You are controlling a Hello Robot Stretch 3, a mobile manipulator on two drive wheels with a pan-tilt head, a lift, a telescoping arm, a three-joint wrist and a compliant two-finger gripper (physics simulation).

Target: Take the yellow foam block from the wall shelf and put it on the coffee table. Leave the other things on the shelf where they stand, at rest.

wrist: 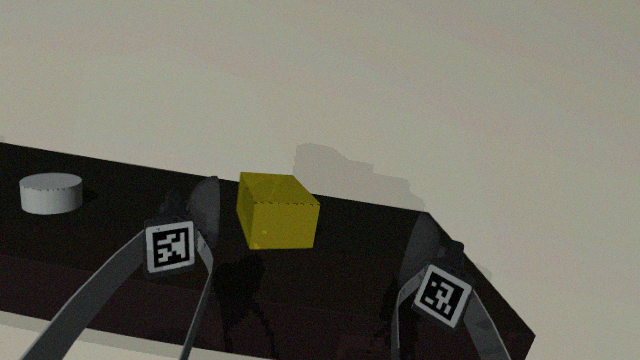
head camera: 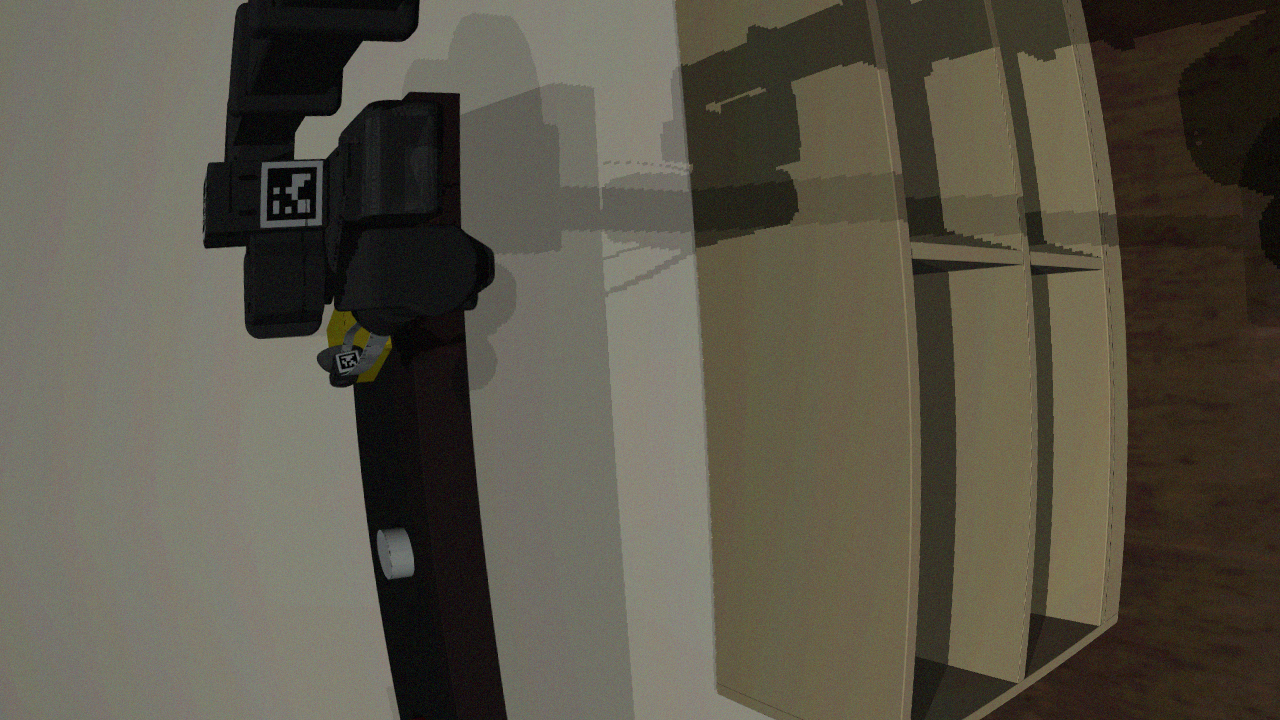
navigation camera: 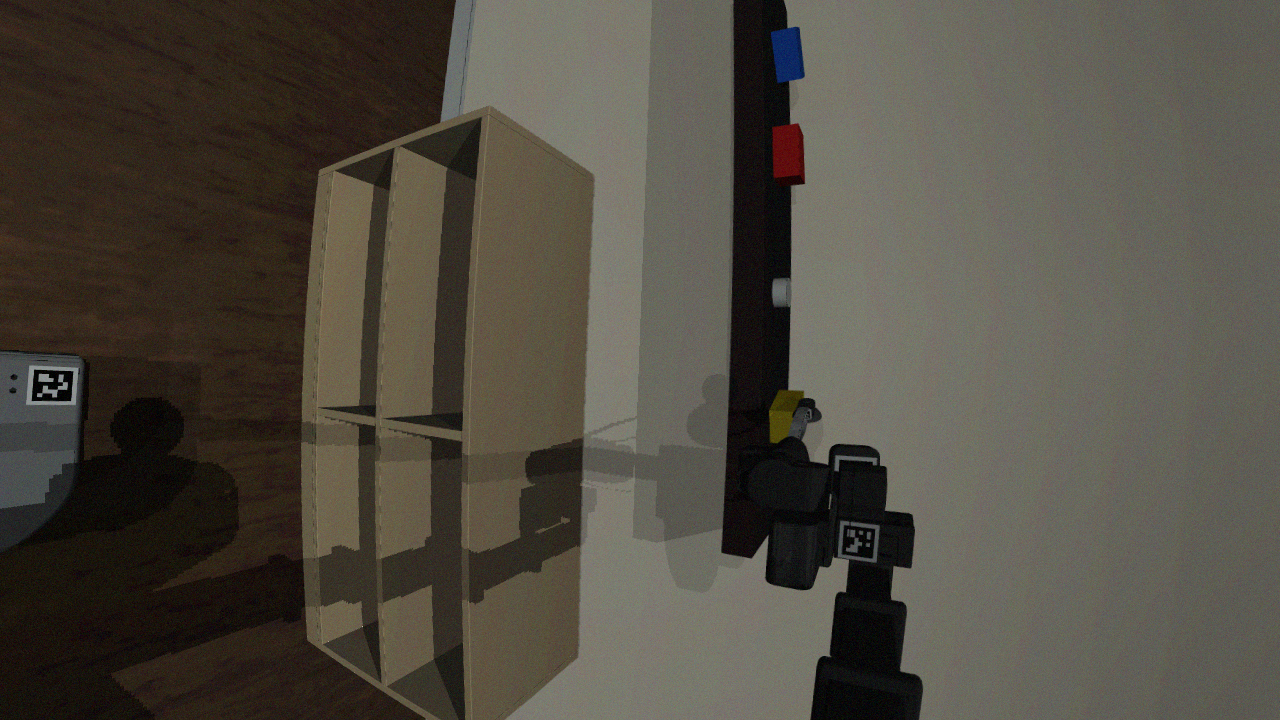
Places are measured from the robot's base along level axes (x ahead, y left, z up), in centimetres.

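Pixels of known places: gripper, fingertip midpoint: point(wrist: 314, 221).
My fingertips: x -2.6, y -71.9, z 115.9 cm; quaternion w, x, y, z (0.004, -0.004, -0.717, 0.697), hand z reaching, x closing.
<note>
Behind a point stands the place of what it marks.
The yellow foam block point(head camera: 338, 329) @[x 0.4, y -85.1, z 112.9 cm] point(navigation camera: 784, 413) @[x 2.1, y -81.2, z 111.0 cm] point(wrist: 284, 226) @[x -0.3, y -82.2, z 110.7 cm] stands on the dark wall shelf point(head camera: 452, 537) @[x 19.0, y -73.5, z 106.4 cm] point(navigation camera: 751, 214) @[x 33.0, y -73.0, z 106.4 cm] point(wrist: 110, 242) @[x 13.2, y -78.0, z 108.4 cm], near the shelf's end. My gripper point(wrist: 314, 221) @[x -2.6, y -71.9, z 115.9 cm] is open. In the wrist view its fingers stand wide apart, one on each side of the block in the picture, with the left finger closer to it and a wide gap to the right finger. In the head and navigation views one finger overlaps part of the block, and the wrist hides the other. The coffee table does not show in these views.
A white disc point(head camera: 396, 552) @[x 21.6, y -80.2, z 110.1 cm] point(navigation camera: 781, 292) @[x 21.9, y -80.1, z 110.0 cm] point(wrist: 51, 194) @[x 20.7, y -80.6, z 110.3 cm] stands on the shelf beside the block. Farther along stand a red block point(navigation camera: 787, 154) @[x 45.8, y -79.6, z 110.9 cm] and a blue block point(navigation camera: 787, 55) @[x 66.6, y -81.3, z 110.9 cm]. A beige open cabinet point(head camera: 805, 429) @[x 14.8, y -78.2, z 61.0 cm] point(navigation camera: 528, 268) @[x 27.7, y -74.9, z 61.0 cm] stands below the shelf. The wall is behind.
</note>
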